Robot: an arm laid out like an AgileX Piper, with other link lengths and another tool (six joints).
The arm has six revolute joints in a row. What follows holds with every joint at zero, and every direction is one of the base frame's. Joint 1 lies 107 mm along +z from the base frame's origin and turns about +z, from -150 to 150 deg. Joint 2 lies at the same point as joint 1 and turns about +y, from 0 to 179.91 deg. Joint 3 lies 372.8 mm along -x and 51 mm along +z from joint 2 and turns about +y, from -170 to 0 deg. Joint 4 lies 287.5 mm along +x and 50.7 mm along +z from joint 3 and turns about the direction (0.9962, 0, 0.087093), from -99.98 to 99.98 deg. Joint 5 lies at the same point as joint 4 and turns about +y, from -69.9 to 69.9 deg. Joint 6 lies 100.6 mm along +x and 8.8 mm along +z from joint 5 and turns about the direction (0.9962, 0, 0.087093), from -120 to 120 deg. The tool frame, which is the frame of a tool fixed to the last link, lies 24.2 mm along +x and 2 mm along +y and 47.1 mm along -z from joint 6; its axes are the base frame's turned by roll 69.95, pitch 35.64 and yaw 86.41 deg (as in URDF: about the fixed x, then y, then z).
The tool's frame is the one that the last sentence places.
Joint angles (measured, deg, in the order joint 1, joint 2, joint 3, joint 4, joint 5, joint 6), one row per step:
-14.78 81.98 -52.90 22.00 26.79 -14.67
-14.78 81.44 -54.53 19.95 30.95 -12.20
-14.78 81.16 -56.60 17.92 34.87 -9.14
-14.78 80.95 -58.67 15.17 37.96 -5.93
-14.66 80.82 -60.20 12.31 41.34 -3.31
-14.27 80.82 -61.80 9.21 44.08 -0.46
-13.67 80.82 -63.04 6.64 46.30 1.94
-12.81 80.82 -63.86 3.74 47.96 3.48
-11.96 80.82 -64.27 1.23 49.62 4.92
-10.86 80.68 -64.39 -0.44 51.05 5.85
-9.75 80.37 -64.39 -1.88 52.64 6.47
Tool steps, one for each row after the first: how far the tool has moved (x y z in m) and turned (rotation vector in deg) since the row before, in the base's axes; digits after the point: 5 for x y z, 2 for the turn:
-0.00448 0.00194 0.00918 0.79 2.01 0.30
-0.00221 0.00118 0.01057 0.87 1.73 -0.47
-0.00126 -0.00116 0.01040 -0.13 1.30 -0.85
-0.00376 -0.00097 0.00684 -0.49 2.22 -0.43
-0.00182 -0.00089 0.00690 -0.92 1.74 -0.69
-0.00147 0.00049 0.00541 -0.85 1.44 -0.54
-0.00164 0.00018 0.00329 -1.75 1.37 0.31
-0.00257 0.00089 0.00136 -1.42 1.64 0.18
-0.00288 0.00348 0.00084 -0.94 1.39 0.62
-0.00420 0.00381 0.00116 -0.89 1.45 0.80

